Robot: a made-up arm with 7 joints.
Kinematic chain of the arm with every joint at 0, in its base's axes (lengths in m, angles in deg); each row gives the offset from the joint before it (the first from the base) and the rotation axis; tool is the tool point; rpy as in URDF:
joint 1: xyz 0 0 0.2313 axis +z
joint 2: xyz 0 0 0 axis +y
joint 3: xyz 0 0 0.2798 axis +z
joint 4: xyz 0.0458 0 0 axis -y
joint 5: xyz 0.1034 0 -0.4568 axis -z
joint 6: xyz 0 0 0 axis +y
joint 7: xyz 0.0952 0 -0.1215 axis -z
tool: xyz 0 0 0 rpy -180 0 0
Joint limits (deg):
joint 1: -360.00..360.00
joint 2: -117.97..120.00
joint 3: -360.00..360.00
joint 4: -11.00..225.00
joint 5: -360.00..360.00
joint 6: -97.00..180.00
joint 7: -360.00..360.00
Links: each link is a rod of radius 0.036 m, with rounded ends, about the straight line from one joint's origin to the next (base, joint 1, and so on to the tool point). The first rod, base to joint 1, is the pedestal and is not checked.
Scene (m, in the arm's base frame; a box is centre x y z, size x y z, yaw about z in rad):
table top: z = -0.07
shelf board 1: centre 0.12 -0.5 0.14 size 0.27 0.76 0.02 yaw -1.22
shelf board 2: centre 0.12 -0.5 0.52 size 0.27 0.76 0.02 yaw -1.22
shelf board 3: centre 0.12 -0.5 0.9 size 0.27 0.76 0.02 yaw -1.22
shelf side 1: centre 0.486 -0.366 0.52 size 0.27 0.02 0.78 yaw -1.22
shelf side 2: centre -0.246 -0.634 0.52 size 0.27 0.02 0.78 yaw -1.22
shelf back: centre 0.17 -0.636 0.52 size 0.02 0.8 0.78 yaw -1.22
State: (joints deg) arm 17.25 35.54 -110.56 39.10 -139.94 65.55 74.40
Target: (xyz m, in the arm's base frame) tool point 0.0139 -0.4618 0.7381
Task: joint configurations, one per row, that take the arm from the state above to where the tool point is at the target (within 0.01 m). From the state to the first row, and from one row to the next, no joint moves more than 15 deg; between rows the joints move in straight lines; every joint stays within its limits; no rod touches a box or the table.
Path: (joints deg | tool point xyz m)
1: 17.92 48.08 -117.56 32.33 -137.61 66.63 63.80 | -0.1422 -0.4840 0.3438
2: 18.58 60.61 -124.55 25.56 -135.28 67.71 53.19 | -0.1839 -0.4146 0.3978
3: 19.25 73.15 -131.55 18.79 -132.94 68.78 42.59 | -0.2051 -0.3358 0.4506
4: 20.89 72.68 -137.44 27.52 -132.99 73.48 53.19 | -0.1563 -0.3417 0.5496
5: 22.52 72.21 -143.34 36.26 -133.04 78.18 63.80 | -0.1059 -0.3194 0.6476
6: 24.16 71.75 -149.23 45.00 -133.09 82.88 74.40 | -0.0559 -0.2709 0.7381
7: 22.30 60.87 -141.03 56.09 -136.63 78.15 74.40 | -0.0240 -0.3746 0.7415
8: 20.44 49.99 -132.82 67.18 -140.17 73.41 74.40 | 0.0139 -0.4618 0.7381

